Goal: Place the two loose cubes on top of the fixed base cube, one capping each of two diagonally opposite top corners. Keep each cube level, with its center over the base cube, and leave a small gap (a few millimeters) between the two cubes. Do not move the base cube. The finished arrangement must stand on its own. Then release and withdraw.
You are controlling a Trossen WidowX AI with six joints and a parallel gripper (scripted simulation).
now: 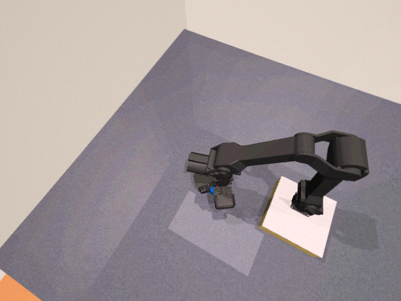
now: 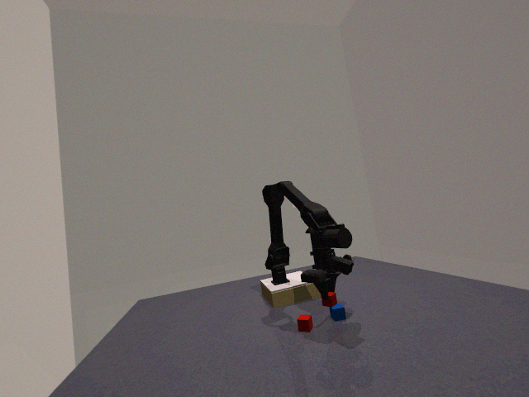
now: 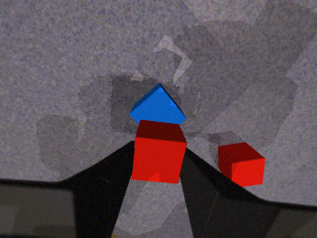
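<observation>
The blue cube lies 10 mm ahead of my gripper tip, 10 mm to the left of it and 40 mm below it.
</observation>
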